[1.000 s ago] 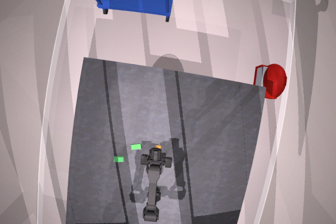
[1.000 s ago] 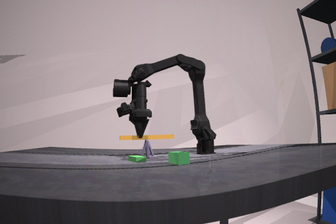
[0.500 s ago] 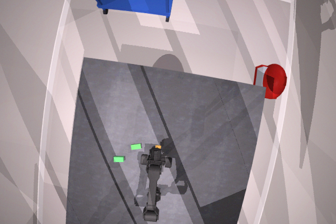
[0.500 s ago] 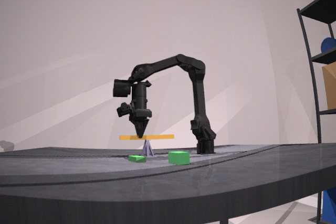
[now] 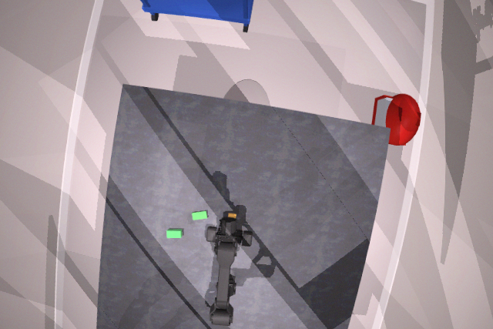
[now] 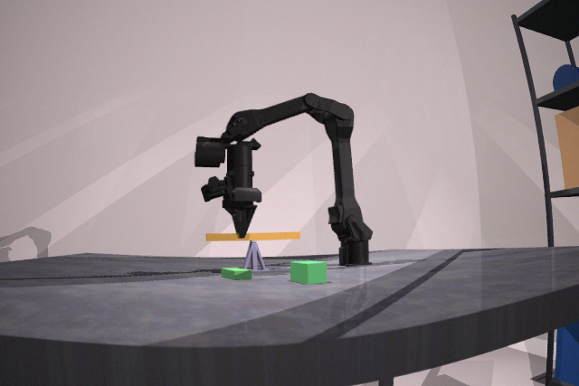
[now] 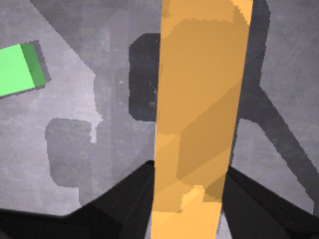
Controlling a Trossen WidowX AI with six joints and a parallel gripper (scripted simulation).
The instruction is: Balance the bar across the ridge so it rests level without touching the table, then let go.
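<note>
Right now my gripper tip is 3 cm past the bar.
</note>
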